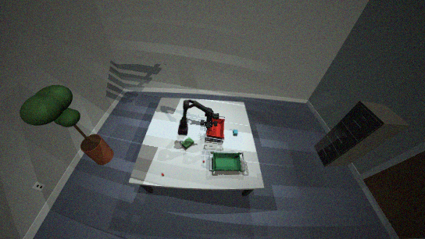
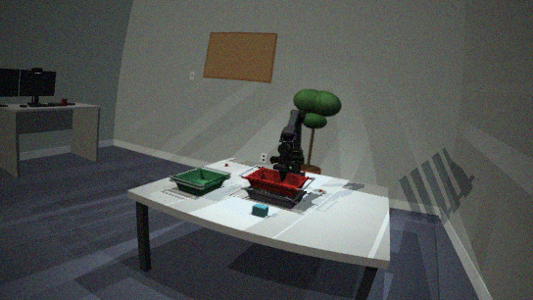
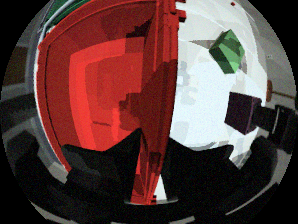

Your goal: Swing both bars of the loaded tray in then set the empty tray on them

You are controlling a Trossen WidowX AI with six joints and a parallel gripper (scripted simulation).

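My gripper tip is 8 cm short of the red tray, 2 cm to the left of it and 2 cm below it. The rest, counted from my gripper tip: teal block: 32 cm ahead, 5 cm to the right, 7 cm below; then green block: 25 cm behind, 13 cm to the right, 7 cm below.
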